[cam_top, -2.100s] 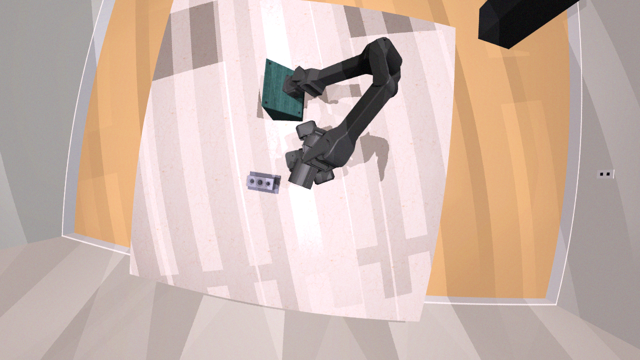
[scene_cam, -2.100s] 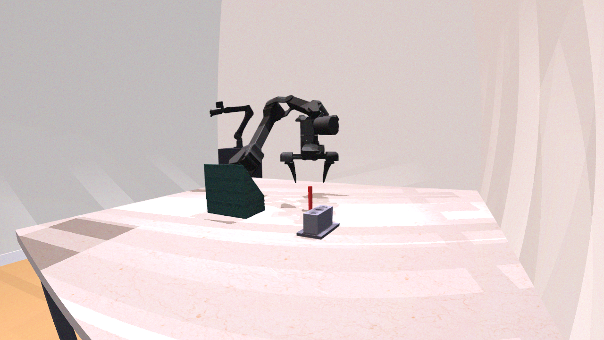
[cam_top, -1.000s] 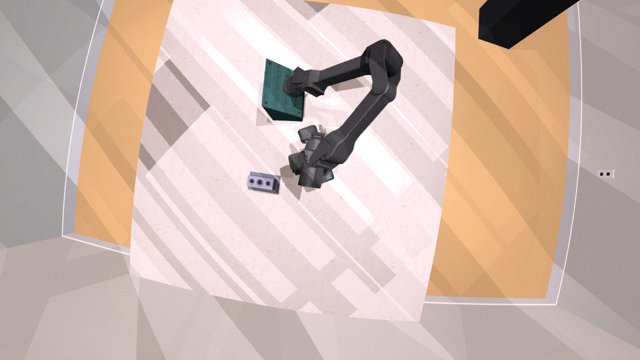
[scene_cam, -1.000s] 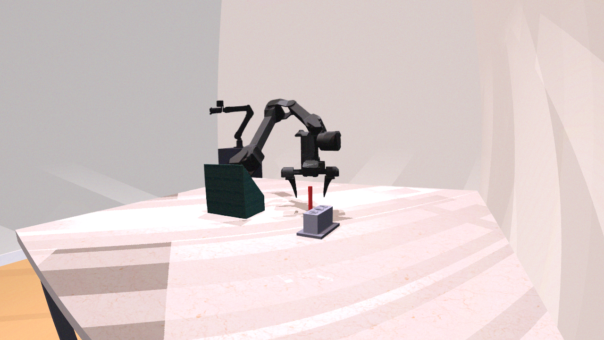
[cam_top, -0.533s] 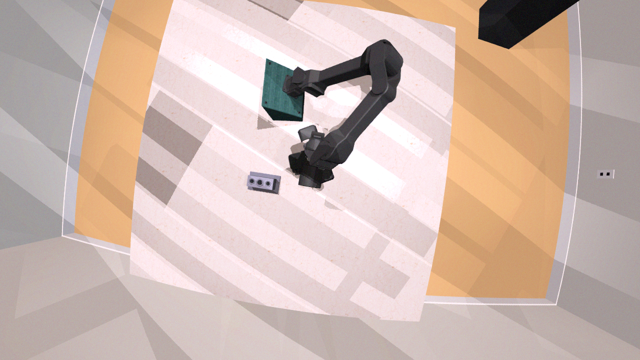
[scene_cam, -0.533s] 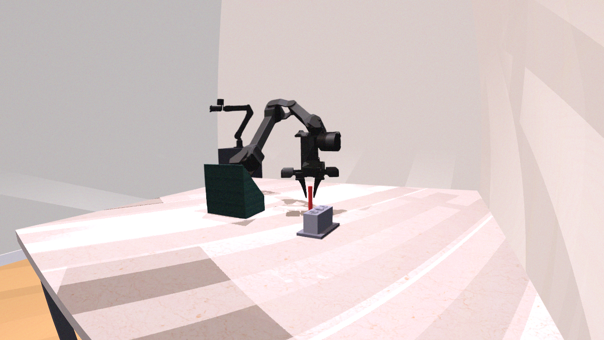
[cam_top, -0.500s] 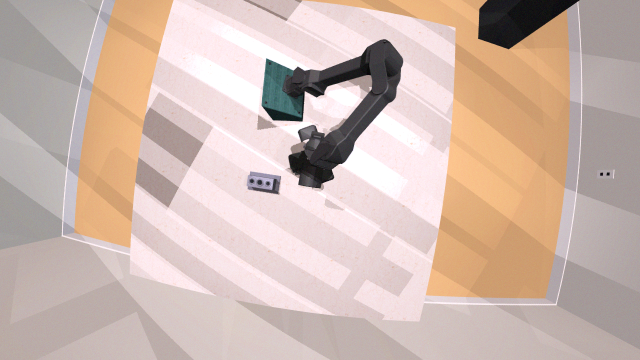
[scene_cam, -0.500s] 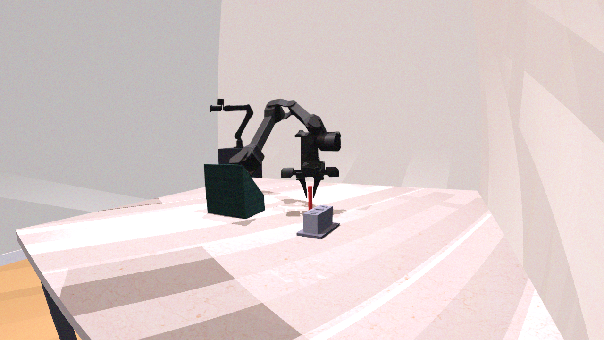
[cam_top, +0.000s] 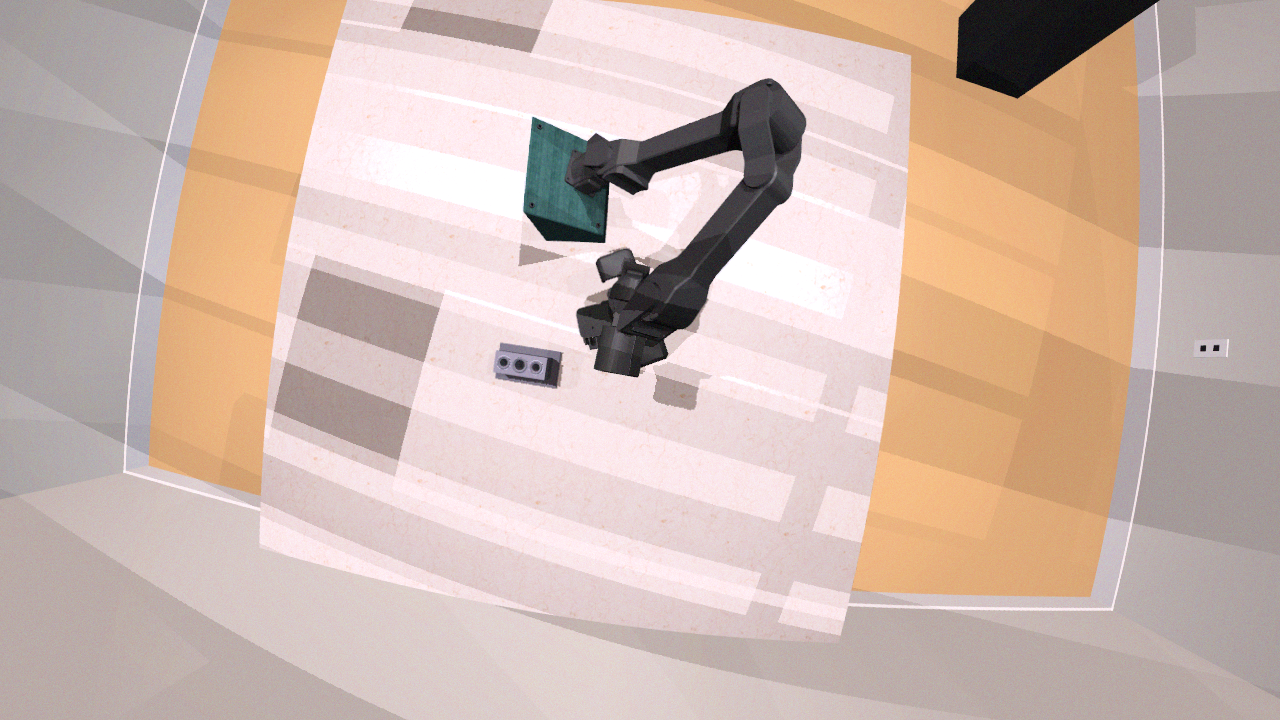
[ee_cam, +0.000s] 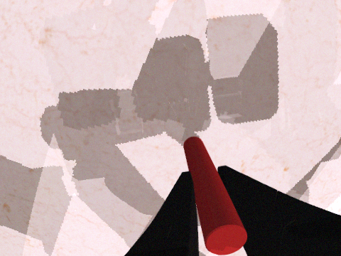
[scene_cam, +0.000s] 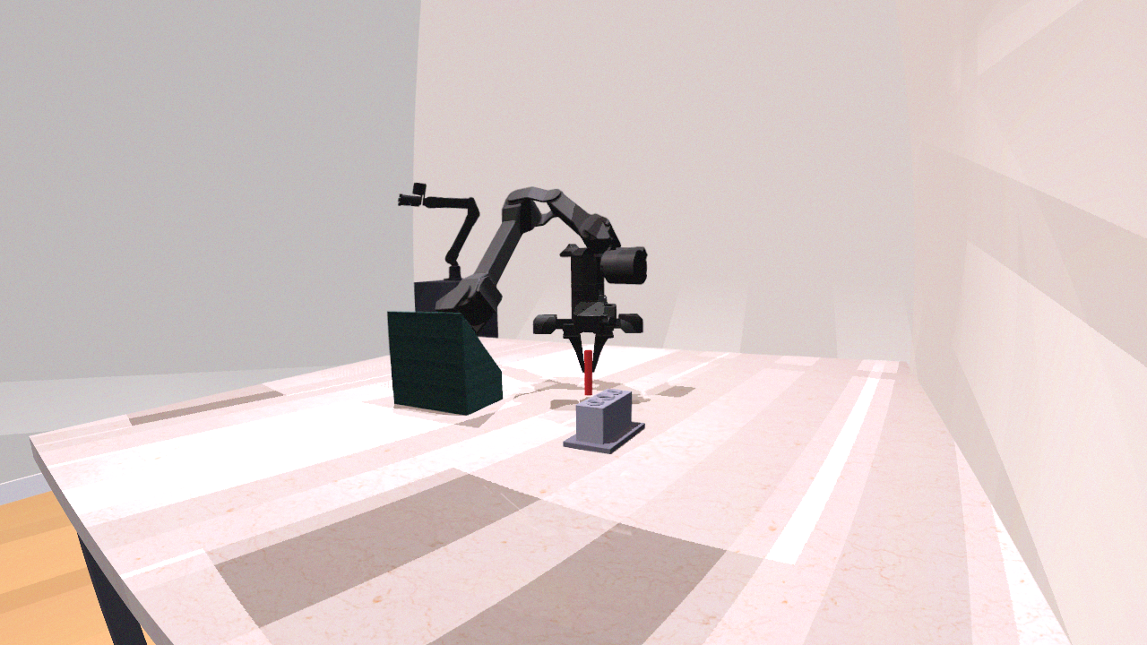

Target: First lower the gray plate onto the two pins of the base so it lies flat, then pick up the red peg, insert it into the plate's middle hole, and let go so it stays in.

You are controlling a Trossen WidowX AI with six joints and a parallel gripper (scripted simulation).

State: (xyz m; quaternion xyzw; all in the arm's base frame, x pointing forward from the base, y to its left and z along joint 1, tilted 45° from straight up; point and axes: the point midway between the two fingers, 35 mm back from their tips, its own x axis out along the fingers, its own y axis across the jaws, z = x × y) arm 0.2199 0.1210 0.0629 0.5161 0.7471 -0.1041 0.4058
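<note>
Now: gripper tip 180 mm to the left of the gray plate and 130 mm short of it. The rest, counted from my gripper tip: flat base: 180 mm to the right, 130 mm ahead, 40 mm below; then red peg: right at my gripper tip.
</note>
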